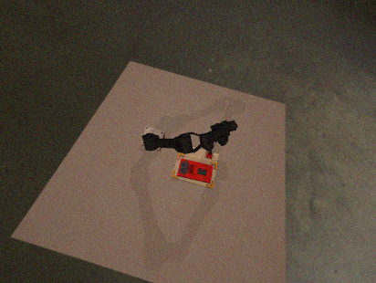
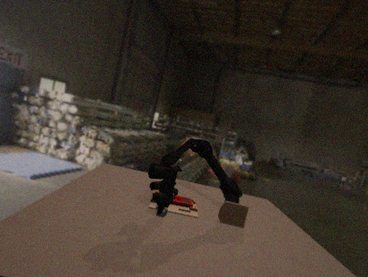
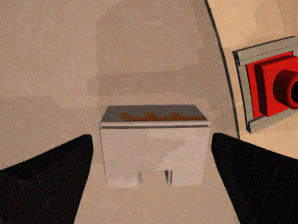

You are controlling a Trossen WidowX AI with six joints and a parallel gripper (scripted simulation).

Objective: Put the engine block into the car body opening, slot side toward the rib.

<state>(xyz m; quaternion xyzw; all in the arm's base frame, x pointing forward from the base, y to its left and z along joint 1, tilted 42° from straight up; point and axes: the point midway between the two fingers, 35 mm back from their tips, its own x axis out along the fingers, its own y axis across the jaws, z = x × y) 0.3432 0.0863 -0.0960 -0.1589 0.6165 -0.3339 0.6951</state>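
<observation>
Now: gripper tip 80 mm to the left of the dark post, 20 mm below it and 10 mm short of it. Also, from my gripper tip: engine block: right at my gripper tip.
</observation>
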